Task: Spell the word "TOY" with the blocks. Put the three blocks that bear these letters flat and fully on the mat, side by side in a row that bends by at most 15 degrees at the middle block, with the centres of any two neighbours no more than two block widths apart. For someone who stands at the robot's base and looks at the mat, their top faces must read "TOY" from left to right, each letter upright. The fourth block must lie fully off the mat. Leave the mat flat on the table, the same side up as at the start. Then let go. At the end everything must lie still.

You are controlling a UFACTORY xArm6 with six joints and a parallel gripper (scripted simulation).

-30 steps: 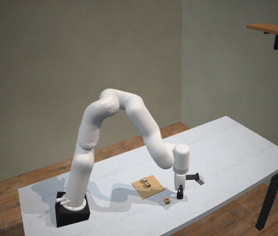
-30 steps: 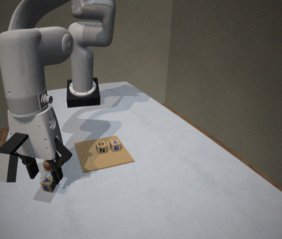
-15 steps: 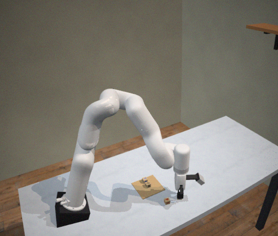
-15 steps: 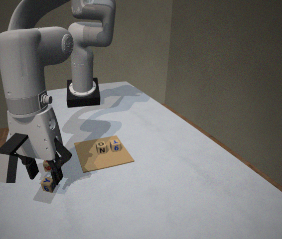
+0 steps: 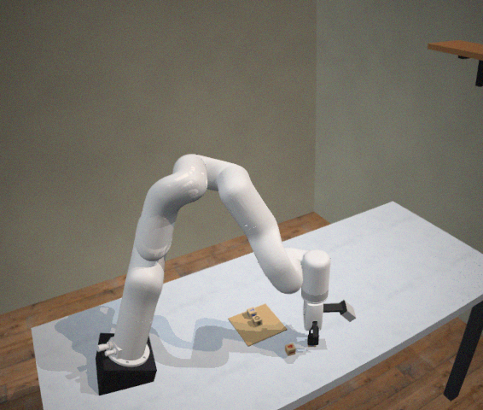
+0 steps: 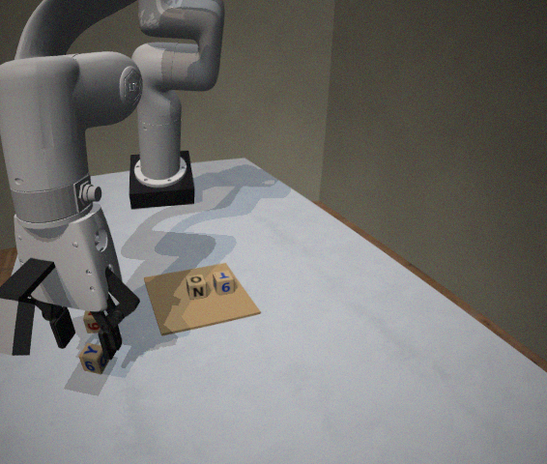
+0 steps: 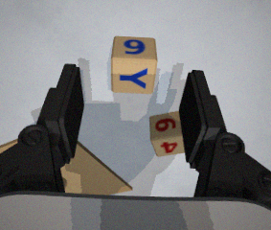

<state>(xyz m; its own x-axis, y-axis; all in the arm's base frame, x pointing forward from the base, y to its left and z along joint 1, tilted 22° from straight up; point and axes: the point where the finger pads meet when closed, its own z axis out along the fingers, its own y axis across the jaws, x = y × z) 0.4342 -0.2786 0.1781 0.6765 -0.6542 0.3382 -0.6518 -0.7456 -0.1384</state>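
The Y block is 4 cm below my hand. From my hand the other things lie so: tan mat (18 cm to the left, 6 cm behind, 5 cm below).
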